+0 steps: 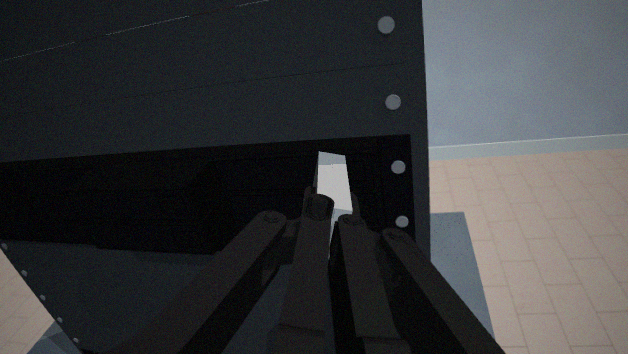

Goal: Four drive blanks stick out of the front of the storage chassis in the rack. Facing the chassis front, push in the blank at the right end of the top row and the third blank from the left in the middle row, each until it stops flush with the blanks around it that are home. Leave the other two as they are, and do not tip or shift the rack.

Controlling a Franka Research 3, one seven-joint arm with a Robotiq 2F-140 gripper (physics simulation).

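Note:
The storage chassis (125,200) shows as a very dark band across the rack (421,90). Its front is in deep shadow, and single blanks can hardly be told apart. A faint darker, box-like shape shows left of the middle of the band; which blank it is, and how far it stands out, I cannot tell. My gripper (327,174) is shut and empty. Its pale fingertips are in front of the right part of the dark band, left of the round screw heads. Whether they touch a blank is not clear. The linkage hides the band's lower right part.
Dark panels (225,110) lie above the band and a blue-grey panel (125,285) below it. Round screw heads (393,102) line the rack's right edge. A blue-grey base (457,260) shows at the rack's foot, with tiled floor (550,240) and a pale blue wall (525,70) beyond.

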